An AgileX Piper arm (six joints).
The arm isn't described. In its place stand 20 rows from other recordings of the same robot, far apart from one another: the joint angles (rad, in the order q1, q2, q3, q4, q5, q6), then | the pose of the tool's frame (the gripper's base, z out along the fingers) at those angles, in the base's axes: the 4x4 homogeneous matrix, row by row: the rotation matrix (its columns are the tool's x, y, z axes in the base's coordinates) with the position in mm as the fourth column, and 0 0 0 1 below.
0.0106 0.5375 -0.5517 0.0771 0.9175 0.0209 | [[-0.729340 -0.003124 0.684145 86.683], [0.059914 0.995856 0.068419 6.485], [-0.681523 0.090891 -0.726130 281.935], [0 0 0 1]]
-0.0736 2.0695 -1.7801 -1.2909 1.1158 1.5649 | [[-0.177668 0.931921 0.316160 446.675], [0.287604 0.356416 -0.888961 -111.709], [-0.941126 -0.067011 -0.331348 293.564], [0 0 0 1]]
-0.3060 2.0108 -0.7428 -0.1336 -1.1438 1.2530 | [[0.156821 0.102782 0.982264 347.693], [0.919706 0.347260 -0.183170 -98.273], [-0.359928 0.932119 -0.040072 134.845], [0 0 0 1]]
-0.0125 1.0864 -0.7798 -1.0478 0.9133 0.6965 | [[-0.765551 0.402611 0.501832 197.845], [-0.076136 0.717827 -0.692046 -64.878], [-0.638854 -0.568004 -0.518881 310.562], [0 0 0 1]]
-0.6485 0.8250 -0.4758 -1.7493 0.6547 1.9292 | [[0.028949 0.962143 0.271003 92.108], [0.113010 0.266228 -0.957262 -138.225], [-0.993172 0.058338 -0.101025 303.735], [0 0 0 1]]
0.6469 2.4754 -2.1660 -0.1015 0.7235 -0.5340 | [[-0.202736 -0.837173 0.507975 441.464], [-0.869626 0.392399 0.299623 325.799], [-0.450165 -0.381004 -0.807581 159.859], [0 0 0 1]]
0.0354 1.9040 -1.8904 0.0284 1.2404 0.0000 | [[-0.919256 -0.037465 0.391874 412.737], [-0.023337 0.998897 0.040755 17.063], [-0.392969 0.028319 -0.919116 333.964], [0 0 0 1]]
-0.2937 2.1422 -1.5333 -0.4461 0.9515 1.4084 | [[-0.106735 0.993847 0.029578 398.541], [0.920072 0.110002 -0.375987 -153.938], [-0.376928 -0.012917 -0.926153 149.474], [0 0 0 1]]
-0.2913 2.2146 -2.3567 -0.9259 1.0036 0.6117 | [[-0.488405 0.766004 0.417970 459.101], [0.139847 0.541503 -0.828986 -201.686], [-0.861338 -0.346429 -0.371596 370.280], [0 0 0 1]]
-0.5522 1.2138 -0.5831 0.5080 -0.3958 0.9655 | [[0.644868 0.249882 0.722291 204.911], [0.746558 -0.003536 -0.665311 -146.299], [-0.163695 0.968270 -0.188832 273.053], [0 0 0 1]]
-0.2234 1.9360 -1.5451 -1.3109 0.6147 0.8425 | [[-0.682201 0.427047 0.593492 427.272], [-0.187224 0.682618 -0.706385 -149.084], [-0.706788 -0.593013 -0.385729 283.876], [0 0 0 1]]
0.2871 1.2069 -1.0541 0.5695 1.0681 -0.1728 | [[-0.888544 -0.362761 0.280882 205.124], [-0.146493 0.804502 0.575601 105.397], [-0.434776 0.470300 -0.767977 336.268], [0 0 0 1]]
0.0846 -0.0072 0.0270 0.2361 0.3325 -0.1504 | [[-0.263668 -0.138928 0.954556 53.013], [0.050830 0.986198 0.157573 11.469], [-0.963273 0.090067 -0.252967 175.385], [0 0 0 1]]
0.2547 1.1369 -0.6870 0.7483 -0.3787 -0.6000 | [[-0.075988 0.007346 0.997082 244.170], [0.091784 0.995779 -0.000342 39.917], [-0.992875 0.091490 -0.076341 320.109], [0 0 0 1]]
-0.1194 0.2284 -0.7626 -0.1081 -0.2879 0.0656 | [[0.778100 0.130058 0.614529 -18.790], [-0.131678 0.990365 -0.042872 5.062], [-0.614184 -0.047562 0.787729 460.093], [0 0 0 1]]
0.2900 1.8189 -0.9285 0.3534 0.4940 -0.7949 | [[-0.659741 -0.714721 0.232197 305.465], [-0.673033 0.699405 0.240540 106.738], [-0.334319 0.002418 -0.942457 136.340], [0 0 0 1]]
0.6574 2.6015 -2.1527 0.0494 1.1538 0.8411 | [[-0.979557 0.200485 0.016555 400.761], [0.201155 0.977068 0.069815 314.557], [-0.002179 0.071718 -0.997423 76.185], [0 0 0 1]]
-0.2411 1.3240 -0.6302 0.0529 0.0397 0.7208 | [[-0.252616 0.578256 0.775761 252.188], [0.781682 0.594482 -0.188585 -61.812], [-0.570226 0.558759 -0.602188 226.596], [0 0 0 1]]
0.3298 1.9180 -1.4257 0.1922 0.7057 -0.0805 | [[-0.866906 -0.317404 0.384354 386.478], [-0.226992 0.937850 0.262510 144.208], [-0.443788 0.140327 -0.885077 216.251], [0 0 0 1]]
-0.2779 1.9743 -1.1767 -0.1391 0.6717 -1.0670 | [[-0.629860 -0.759948 0.160483 351.973], [-0.776697 0.615125 -0.135511 -108.577], [0.004264 -0.210000 -0.977692 131.734], [0 0 0 1]]
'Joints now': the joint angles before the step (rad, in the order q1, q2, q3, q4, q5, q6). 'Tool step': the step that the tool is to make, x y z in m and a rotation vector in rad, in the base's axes. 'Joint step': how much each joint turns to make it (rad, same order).
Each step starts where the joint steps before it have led.
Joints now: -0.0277, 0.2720, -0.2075, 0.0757, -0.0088, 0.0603
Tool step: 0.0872, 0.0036, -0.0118, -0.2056, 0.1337, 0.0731
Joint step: 0.0005, 0.5844, -0.0768, -0.2476, -0.3775, 0.0236
